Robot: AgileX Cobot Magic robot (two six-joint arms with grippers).
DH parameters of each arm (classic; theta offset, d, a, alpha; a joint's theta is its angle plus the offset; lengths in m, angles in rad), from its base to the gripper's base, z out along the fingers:
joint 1: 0 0.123 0 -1.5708
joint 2: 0.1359 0 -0.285 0
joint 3: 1.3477 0 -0.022 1.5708
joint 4: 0 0.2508 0 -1.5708
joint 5: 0 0 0.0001 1.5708
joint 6: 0 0.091 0 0
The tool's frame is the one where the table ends.
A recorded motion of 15 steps. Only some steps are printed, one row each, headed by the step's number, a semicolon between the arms.
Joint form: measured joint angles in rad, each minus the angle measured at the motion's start. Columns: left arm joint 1, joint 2, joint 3, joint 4, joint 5, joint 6; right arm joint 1, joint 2, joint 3, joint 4, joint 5, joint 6.
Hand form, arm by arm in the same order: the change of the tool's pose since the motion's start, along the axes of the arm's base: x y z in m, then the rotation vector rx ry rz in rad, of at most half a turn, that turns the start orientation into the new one. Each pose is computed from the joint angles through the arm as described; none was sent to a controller.
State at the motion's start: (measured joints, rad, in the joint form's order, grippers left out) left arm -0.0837 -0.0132 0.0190 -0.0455 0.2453 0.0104; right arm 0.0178 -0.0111 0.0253 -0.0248 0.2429 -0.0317
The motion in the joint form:
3: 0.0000 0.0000 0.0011 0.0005 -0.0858 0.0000; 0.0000 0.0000 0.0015 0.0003 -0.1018 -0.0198
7: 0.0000 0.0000 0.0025 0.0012 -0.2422 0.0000; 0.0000 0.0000 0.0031 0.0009 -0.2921 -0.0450
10: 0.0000 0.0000 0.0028 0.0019 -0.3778 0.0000; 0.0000 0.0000 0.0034 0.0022 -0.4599 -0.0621
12: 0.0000 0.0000 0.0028 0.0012 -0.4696 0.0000; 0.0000 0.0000 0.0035 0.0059 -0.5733 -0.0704
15: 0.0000 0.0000 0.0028 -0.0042 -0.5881 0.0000; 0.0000 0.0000 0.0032 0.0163 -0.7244 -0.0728
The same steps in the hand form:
3: 0.0010 0.0003 0.0074 -0.0069 -0.0843 0.0039; 0.0012 0.0002 0.0087 -0.0178 -0.1005 0.0049
7: 0.0012 0.0009 0.0211 -0.0197 -0.2386 0.0109; 0.0008 0.0007 0.0254 -0.0396 -0.2895 0.0083
10: -0.0005 0.0016 0.0332 -0.0308 -0.3734 0.0169; -0.0022 0.0009 0.0403 -0.0530 -0.4572 0.0074
12: -0.0026 0.0021 0.0413 -0.0395 -0.4647 0.0211; -0.0057 0.0010 0.0499 -0.0559 -0.5706 0.0047
15: -0.0063 0.0031 0.0513 -0.0552 -0.5821 0.0276; -0.0120 0.0007 0.0623 -0.0455 -0.7218 -0.0010

